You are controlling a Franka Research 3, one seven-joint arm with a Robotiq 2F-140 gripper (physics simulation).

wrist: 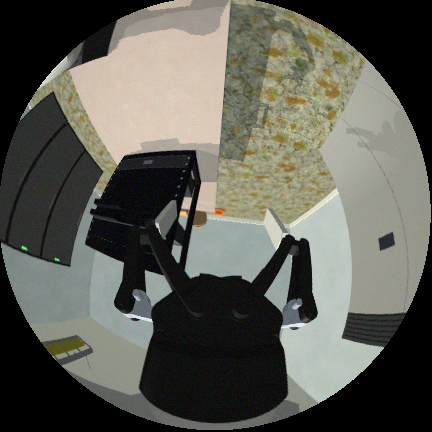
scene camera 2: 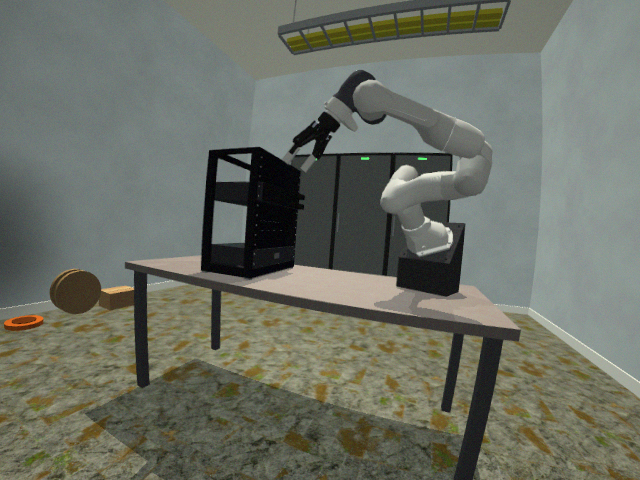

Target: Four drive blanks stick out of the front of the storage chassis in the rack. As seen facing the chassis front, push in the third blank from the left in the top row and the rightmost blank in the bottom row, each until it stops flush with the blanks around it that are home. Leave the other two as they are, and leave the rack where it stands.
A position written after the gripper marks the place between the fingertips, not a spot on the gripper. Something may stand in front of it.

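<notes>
You'd see a black rack [scene camera 2: 272,194], [wrist: 142,184], and there's the gripper too, the gripper [scene camera 2: 294,166], [wrist: 221,211].
</notes>
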